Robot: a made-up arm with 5 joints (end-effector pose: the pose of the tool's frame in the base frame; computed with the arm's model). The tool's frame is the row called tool. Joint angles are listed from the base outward.
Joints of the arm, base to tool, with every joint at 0 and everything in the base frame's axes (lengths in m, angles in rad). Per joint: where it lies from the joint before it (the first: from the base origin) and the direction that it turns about. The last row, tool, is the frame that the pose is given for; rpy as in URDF.
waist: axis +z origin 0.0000 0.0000 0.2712
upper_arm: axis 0 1 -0.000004 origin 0.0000 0.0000 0.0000
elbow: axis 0 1 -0.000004 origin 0.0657 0.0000 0.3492
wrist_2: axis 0 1 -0.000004 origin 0.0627 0.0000 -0.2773
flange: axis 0 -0.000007 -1 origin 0.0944 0.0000 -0.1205
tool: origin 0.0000 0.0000 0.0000 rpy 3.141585 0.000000 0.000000
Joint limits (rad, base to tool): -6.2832..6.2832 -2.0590..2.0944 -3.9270..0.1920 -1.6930..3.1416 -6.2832..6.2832
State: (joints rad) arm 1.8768 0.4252 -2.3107 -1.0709 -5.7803
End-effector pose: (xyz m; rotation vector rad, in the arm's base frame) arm -0.1137 0.3600 0.8435 -0.1467 -0.1203 -0.7597
Working (the frame after each row of the table, in the pose's form):
after waist: 0.0000 0.0000 0.2712 0.0000 0.0000 1.8768
after upper_arm: 0.0000 0.0000 0.2712 -0.3982 0.2918 1.8447
after elbow: -0.0614 0.1944 0.5622 1.6929 -1.2405 1.2292
after wrist_2: -0.1350 0.4273 0.7077 2.4390 -1.7873 0.2265
after flange: -0.1137 0.3600 0.8435 2.7787 -1.1129 0.1763

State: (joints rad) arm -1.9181 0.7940 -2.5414 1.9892 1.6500
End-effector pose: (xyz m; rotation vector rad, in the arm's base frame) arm -0.2110 -0.5829 0.4400 0.6533 3.0171 0.3717
Working (the frame after each row of the table, in the pose's form):
after waist: 0.0000 0.0000 0.2712 0.0000 0.0000 -1.9181
after upper_arm: 0.0000 0.0000 0.2712 0.7558 0.5302 -1.8026
after elbow: -0.1004 -0.2775 0.4691 -1.6114 -1.1304 -1.3493
after wrist_2: -0.1896 -0.5238 0.5796 0.2317 0.1626 -1.9074
after flange: -0.2110 -0.5829 0.4400 -0.0448 -0.3323 2.6975

